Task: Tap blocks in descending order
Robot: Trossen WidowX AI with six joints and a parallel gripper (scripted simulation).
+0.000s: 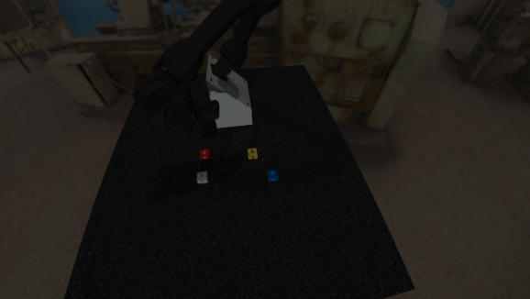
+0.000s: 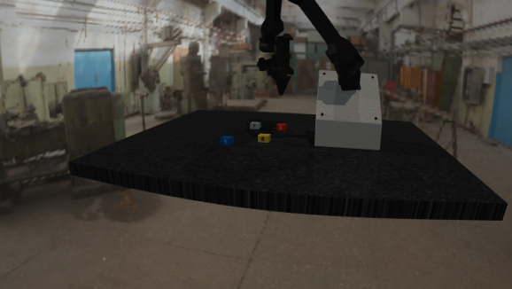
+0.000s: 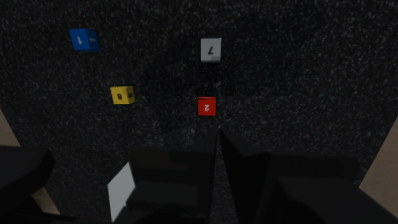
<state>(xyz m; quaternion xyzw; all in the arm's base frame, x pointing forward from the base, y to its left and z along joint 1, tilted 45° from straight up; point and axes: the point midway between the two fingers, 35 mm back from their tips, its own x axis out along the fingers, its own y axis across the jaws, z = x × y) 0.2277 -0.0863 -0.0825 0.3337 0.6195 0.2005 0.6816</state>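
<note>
Now: the blue block 210 mm to the left of my gripper tip, 150 mm ahead of it and 110 mm below it. The rest, counted from my gripper tip: white block: 110 mm below, 90 mm ahead, 10 mm to the right; then yellow block: 170 mm to the left, 110 mm below, 40 mm ahead; then red block: 110 mm below, 10 mm to the left.
</note>
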